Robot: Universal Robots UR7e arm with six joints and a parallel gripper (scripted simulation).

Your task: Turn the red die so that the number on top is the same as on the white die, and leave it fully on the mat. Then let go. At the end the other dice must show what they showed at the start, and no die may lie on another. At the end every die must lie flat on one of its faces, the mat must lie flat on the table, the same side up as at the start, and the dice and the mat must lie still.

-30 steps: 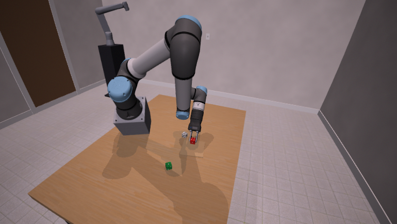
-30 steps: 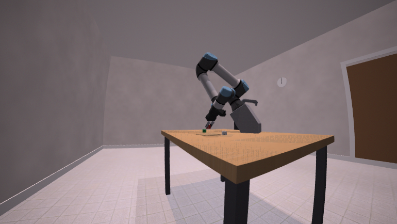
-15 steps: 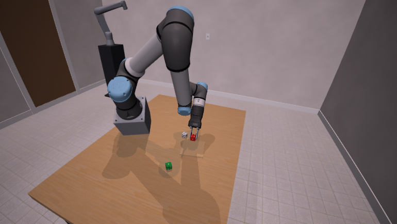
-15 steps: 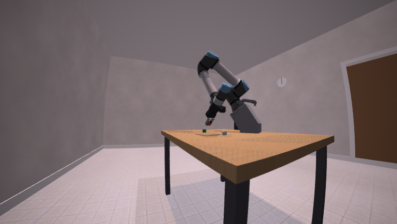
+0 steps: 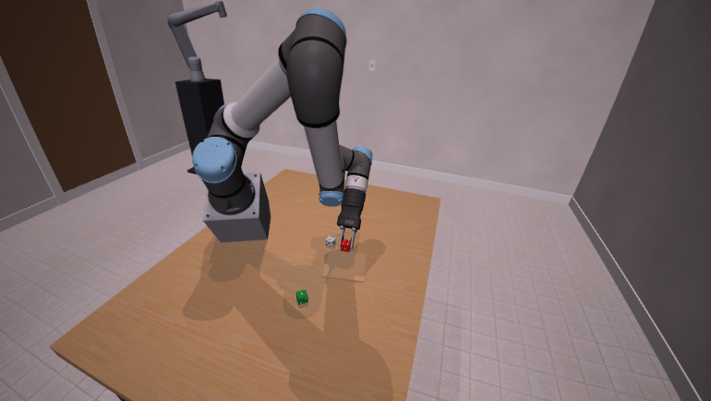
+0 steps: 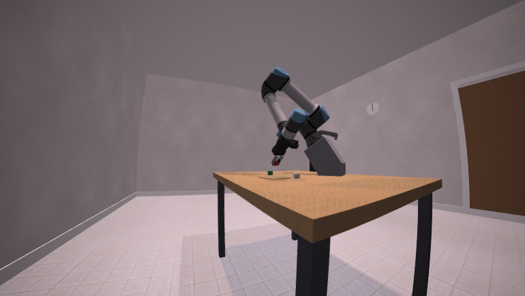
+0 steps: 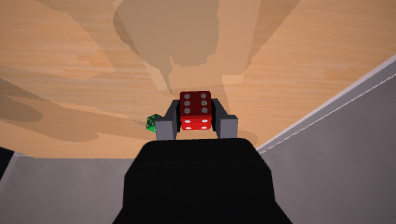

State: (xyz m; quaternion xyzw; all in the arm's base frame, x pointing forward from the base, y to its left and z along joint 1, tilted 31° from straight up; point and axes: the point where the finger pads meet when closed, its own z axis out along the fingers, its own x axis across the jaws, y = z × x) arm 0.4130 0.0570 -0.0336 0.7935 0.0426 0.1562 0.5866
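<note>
The red die is 1 cm to the right of my hand and 1 cm below it. Also, from my hand: white die: 9 cm behind, 8 cm to the left, 8 cm below; then green die: 6 cm behind, 20 cm to the right, 8 cm below; then tan mat: 1 cm to the right, 9 cm below.
</note>
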